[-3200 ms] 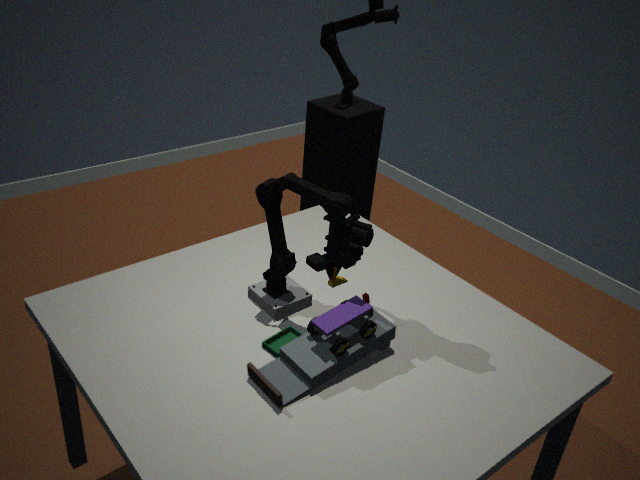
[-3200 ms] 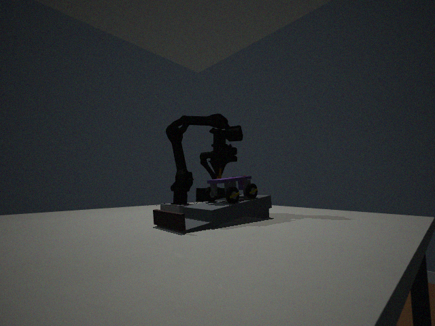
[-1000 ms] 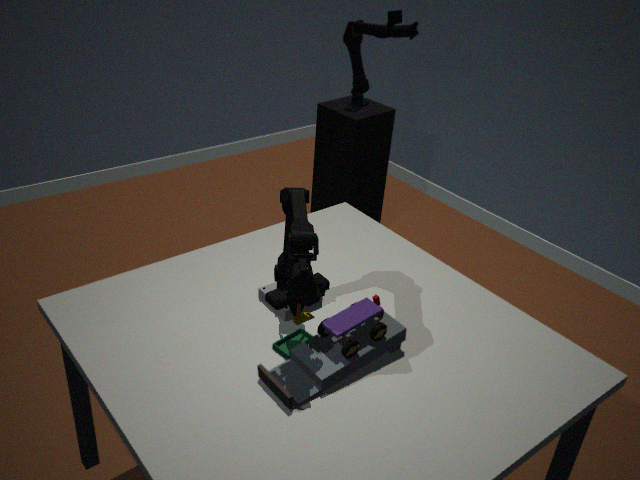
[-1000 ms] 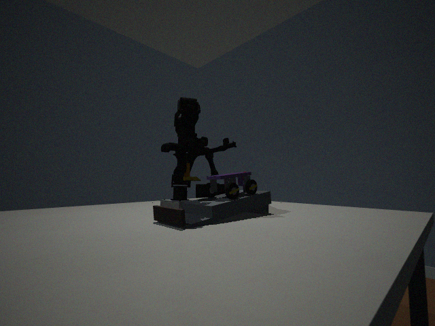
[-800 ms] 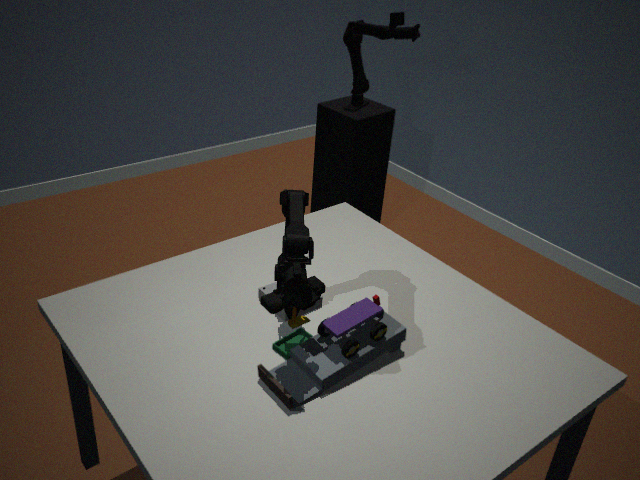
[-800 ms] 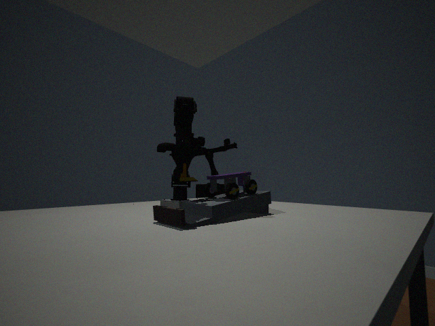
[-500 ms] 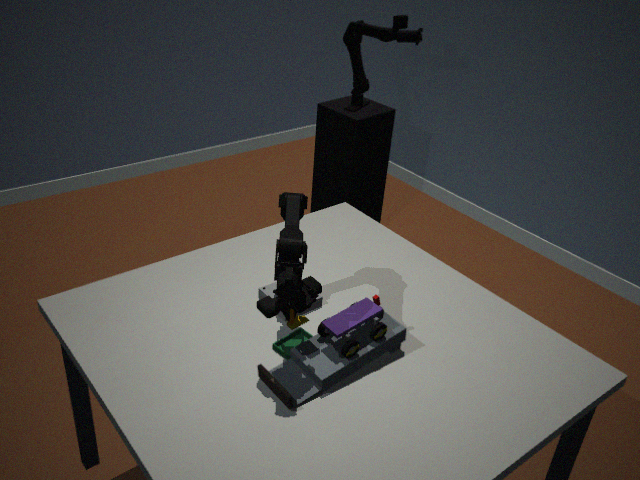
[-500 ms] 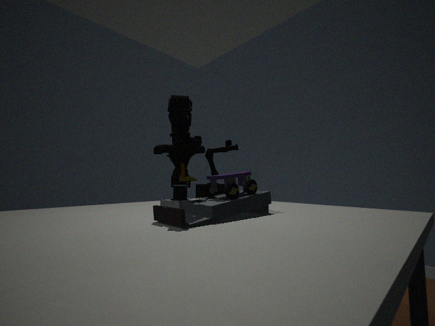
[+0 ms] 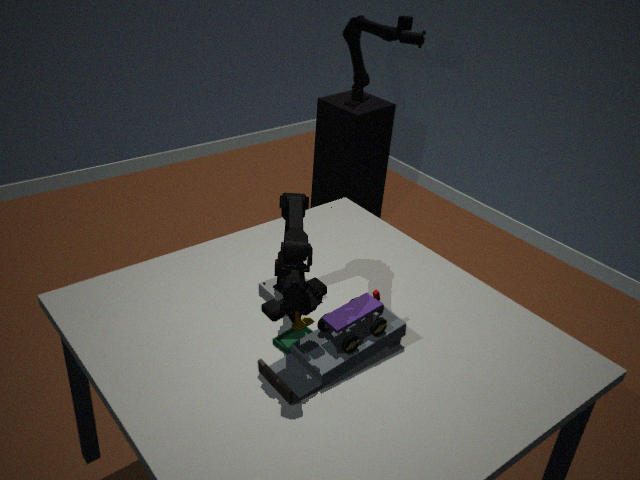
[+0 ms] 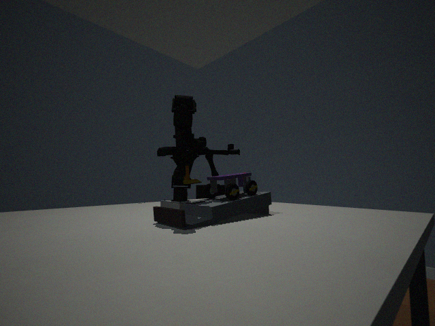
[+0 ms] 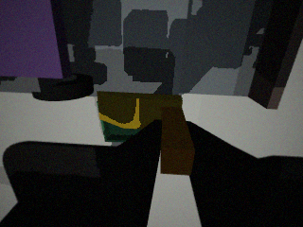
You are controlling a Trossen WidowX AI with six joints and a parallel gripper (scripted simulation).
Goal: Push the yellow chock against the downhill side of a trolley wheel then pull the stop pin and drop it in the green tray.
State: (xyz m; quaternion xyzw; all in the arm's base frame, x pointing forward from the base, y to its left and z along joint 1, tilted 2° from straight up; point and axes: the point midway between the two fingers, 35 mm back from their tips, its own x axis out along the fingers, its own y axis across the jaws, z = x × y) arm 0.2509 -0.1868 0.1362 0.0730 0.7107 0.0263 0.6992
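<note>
The red-headed stop pin lies 28 cm to the left of my gripper tip, 6 cm ahead of it and 2 cm below it. Round my gripper tip: yellow chock 2 cm to the left, 1 cm below; then green tray 16 cm below, 6 cm to the left, 6 cm behind; then dark stop block 12 cm below, 11 cm to the right, 5 cm ahead.
</note>
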